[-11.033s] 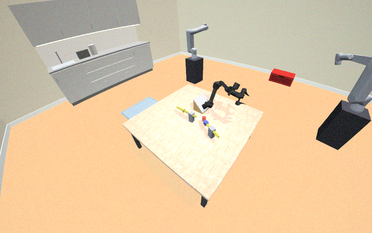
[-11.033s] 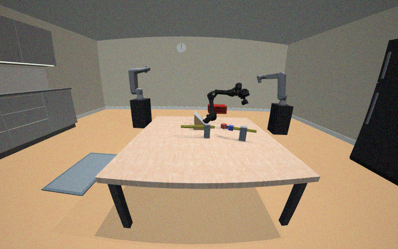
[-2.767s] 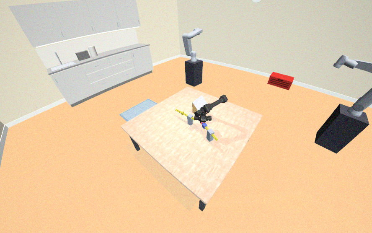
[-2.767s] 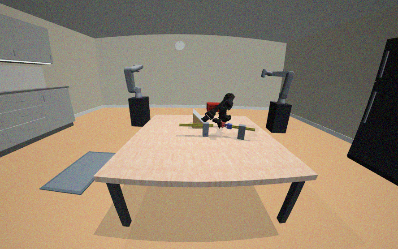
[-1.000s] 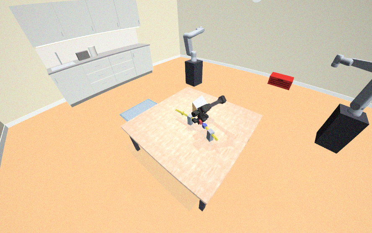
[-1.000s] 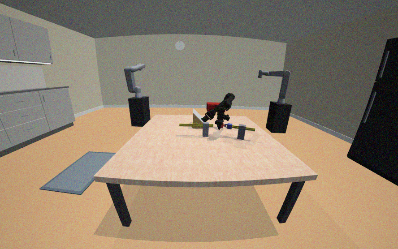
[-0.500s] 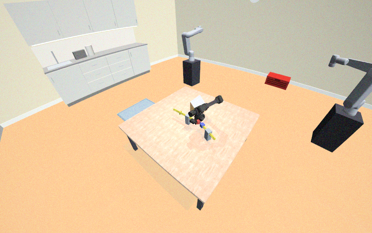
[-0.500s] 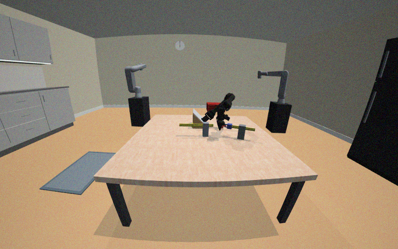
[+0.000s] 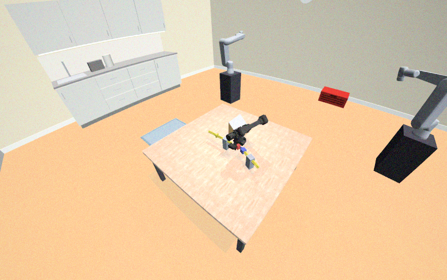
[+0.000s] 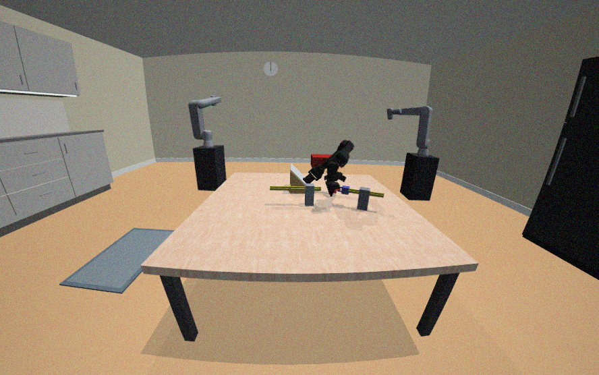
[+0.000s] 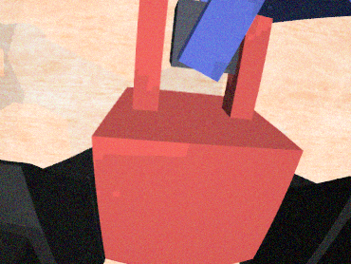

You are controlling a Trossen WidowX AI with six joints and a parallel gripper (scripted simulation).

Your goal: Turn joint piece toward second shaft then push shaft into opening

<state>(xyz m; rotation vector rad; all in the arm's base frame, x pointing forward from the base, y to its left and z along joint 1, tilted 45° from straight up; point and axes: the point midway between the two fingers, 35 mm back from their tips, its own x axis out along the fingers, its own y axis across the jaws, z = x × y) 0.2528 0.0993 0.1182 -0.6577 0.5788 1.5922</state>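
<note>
Now: the red square joint piece 40 mm above my gripper tip and 20 mm to the left of it.
</note>
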